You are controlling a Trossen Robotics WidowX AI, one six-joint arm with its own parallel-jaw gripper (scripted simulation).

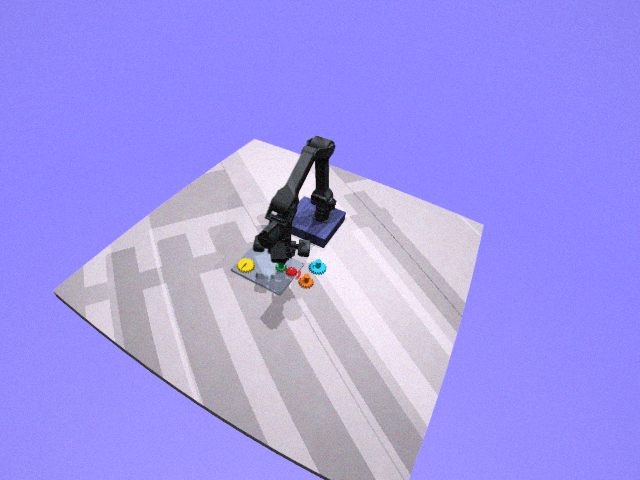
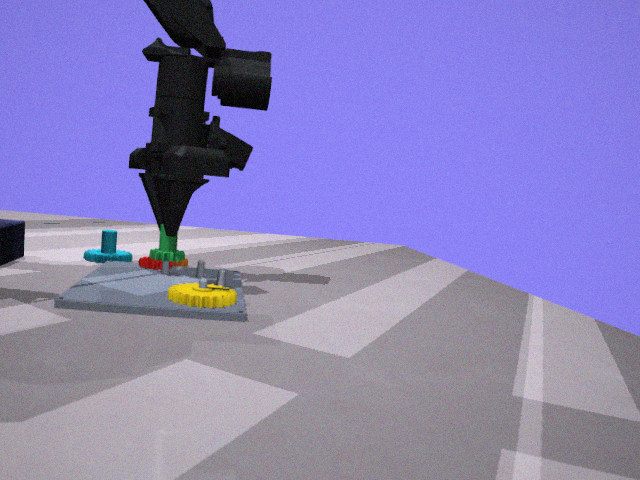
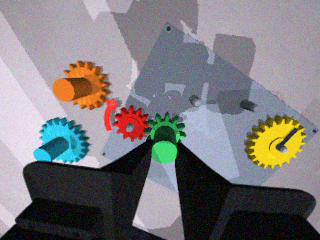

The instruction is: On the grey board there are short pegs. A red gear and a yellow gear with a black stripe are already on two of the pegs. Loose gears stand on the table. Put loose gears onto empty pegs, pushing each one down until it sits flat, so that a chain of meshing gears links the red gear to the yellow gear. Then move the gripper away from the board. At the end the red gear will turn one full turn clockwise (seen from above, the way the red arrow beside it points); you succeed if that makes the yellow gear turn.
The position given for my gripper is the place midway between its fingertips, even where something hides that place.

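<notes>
A red gear [image 3: 130, 116] is there, and so are an orange gear [image 3: 84, 85] and a green gear [image 3: 165, 133]. I can see a teal gear [image 2: 108, 251] too, and you'd find that teal gear [image 3: 62, 140] in another picture as well. As for me, there's my gripper [image 2: 167, 235], and you can also see my gripper [image 1: 281, 262] from elsewhere, plus my gripper [image 3: 164, 145] in the same image as the red gear.
</notes>
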